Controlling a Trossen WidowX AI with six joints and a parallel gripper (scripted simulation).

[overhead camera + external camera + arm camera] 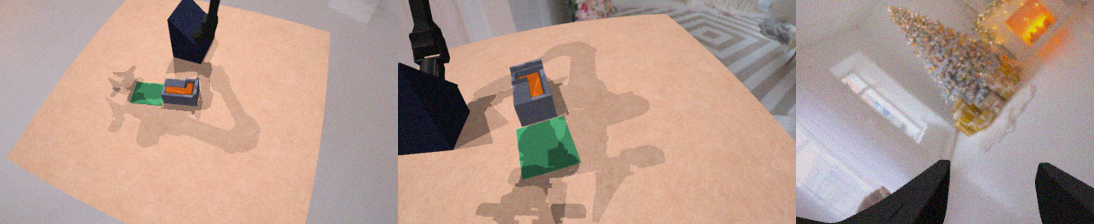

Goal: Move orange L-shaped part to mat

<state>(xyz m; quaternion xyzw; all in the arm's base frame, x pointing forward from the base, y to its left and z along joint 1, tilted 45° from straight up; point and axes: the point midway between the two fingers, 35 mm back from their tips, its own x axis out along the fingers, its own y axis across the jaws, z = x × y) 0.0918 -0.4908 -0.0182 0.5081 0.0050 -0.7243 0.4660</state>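
Now: the orange L-shaped part 18 cm ahead of my gripper tip, 43 cm to the left of it and 42 cm below it. From my gripper tip the other things lie so: green mat 23 cm ahead, 27 cm to the left, 48 cm below.
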